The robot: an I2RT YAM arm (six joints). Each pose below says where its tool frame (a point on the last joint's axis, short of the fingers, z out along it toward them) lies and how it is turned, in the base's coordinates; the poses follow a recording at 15 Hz.
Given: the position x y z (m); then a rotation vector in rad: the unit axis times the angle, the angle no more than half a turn.
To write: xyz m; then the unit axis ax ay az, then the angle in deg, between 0 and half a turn. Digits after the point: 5 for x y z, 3 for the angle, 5 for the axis.
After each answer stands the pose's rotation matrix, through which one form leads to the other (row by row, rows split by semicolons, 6 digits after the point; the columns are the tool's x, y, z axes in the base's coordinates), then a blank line. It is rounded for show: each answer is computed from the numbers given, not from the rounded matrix.
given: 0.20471, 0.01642, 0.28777, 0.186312, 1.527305, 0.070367
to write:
0.20471, 0.01642, 0.28777, 0.12096, 0.99161, 0.04569, 88.249
0.044741 0.070618 0.996500; 0.161947 0.983792 -0.076989; -0.985785 0.164825 0.032580

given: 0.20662, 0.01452, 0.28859, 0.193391, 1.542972, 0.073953
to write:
0.20662, 0.01452, 0.28859, 0.12422, 0.99112, 0.04750, 89.198
0.029210 0.073898 0.996838; 0.168895 0.982560 -0.077789; -0.985201 0.170633 0.016219

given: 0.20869, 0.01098, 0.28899, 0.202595, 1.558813, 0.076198
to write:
0.20869, 0.01098, 0.28899, 0.12873, 0.99050, 0.04842, 90.170
0.013649 0.079471 0.996744; 0.176305 0.981027 -0.080632; -0.984241 0.176832 -0.000621

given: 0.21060, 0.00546, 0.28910, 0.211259, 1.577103, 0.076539
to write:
0.21060, 0.00546, 0.28910, 0.13261, 0.99000, 0.04805, 91.274
-0.004254 0.086173 0.996271; 0.182242 0.979663 -0.083959; -0.983245 0.181205 -0.019871

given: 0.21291, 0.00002, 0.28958, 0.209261, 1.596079, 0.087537
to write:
0.21291, 0.00002, 0.28958, 0.12981, 0.99005, 0.05430, 92.367
-0.023763 0.079569 0.996546; 0.188076 0.979384 -0.073714; -0.981867 0.185674 -0.038239

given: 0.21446, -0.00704, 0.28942, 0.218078, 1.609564, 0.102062
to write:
0.21446, -0.00704, 0.28942, 0.13400, 0.98900, 0.06271, 93.247
-0.037675 0.077419 0.996287; 0.202642 0.976872 -0.068248; -0.978528 0.199318 -0.052492

